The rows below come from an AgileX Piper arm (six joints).
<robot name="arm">
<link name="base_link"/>
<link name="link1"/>
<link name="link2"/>
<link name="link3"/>
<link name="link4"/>
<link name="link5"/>
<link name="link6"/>
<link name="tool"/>
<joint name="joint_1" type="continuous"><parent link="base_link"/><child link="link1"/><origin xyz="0 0 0.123"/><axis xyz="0 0 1"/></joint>
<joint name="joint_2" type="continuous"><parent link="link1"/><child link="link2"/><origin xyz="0 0 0" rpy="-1.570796 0 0"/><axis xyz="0 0 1"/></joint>
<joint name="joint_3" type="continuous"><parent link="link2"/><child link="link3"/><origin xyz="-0.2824 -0.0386 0"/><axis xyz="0 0 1"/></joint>
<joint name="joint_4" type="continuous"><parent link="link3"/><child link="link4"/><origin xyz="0.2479 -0.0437 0" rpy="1.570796 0 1.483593"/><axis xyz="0 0 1"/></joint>
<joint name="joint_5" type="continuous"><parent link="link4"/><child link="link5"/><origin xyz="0 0 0" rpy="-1.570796 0 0"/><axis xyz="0 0 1"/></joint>
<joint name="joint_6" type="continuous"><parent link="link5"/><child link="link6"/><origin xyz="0 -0.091 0" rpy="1.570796 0 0"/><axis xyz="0 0 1"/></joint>
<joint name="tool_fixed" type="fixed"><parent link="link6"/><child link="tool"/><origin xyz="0 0 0"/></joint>
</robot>
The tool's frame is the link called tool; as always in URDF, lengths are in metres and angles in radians. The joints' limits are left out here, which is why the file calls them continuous.
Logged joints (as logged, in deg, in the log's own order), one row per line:
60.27 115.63 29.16 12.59 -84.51 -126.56
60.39 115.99 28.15 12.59 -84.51 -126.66
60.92 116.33 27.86 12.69 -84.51 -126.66
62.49 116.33 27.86 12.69 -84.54 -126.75
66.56 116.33 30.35 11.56 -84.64 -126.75
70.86 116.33 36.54 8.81 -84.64 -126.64
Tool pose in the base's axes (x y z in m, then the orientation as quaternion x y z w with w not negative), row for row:
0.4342 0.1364 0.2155 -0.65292 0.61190 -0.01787 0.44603
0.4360 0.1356 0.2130 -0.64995 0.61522 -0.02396 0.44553
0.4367 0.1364 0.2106 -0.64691 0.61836 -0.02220 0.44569
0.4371 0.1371 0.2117 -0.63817 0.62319 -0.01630 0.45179
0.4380 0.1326 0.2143 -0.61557 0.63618 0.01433 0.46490
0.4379 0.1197 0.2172 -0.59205 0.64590 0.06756 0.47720
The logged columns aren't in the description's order. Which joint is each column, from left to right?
Columns, left to right: joint_4, joint_2, joint_5, joint_1, joint_3, joint_6.
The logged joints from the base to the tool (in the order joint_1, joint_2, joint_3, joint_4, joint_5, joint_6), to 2 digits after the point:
12.59 115.63 -84.51 60.27 29.16 -126.56
12.59 115.99 -84.51 60.39 28.15 -126.66
12.69 116.33 -84.51 60.92 27.86 -126.66
12.69 116.33 -84.54 62.49 27.86 -126.75
11.56 116.33 -84.64 66.56 30.35 -126.75
8.81 116.33 -84.64 70.86 36.54 -126.64

